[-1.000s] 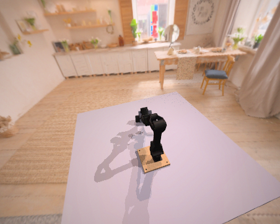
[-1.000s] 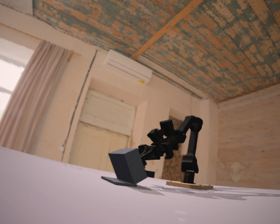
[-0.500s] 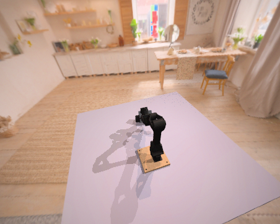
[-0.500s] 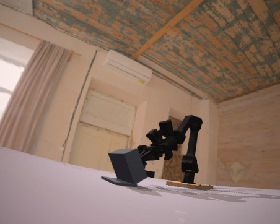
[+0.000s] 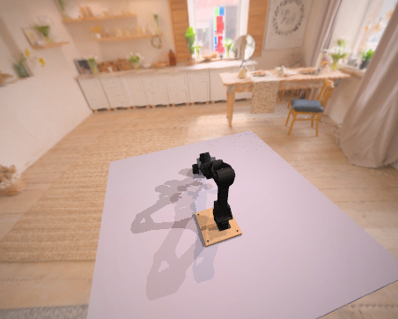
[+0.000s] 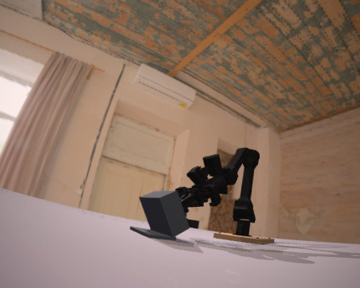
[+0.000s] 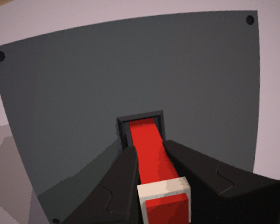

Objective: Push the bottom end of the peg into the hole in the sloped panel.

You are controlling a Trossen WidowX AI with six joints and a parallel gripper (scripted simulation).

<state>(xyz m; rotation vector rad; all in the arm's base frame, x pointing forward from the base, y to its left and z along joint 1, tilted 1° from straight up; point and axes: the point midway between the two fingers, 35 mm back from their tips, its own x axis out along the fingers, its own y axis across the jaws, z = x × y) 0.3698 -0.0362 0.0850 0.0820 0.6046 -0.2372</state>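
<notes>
Right now my gripper tip is 1 cm past the red peg and 1 cm below it. From my gripper tip the other things lie so: dark grey sloped panel: 4 cm ahead, 1 cm to the right, 2 cm below.
</notes>
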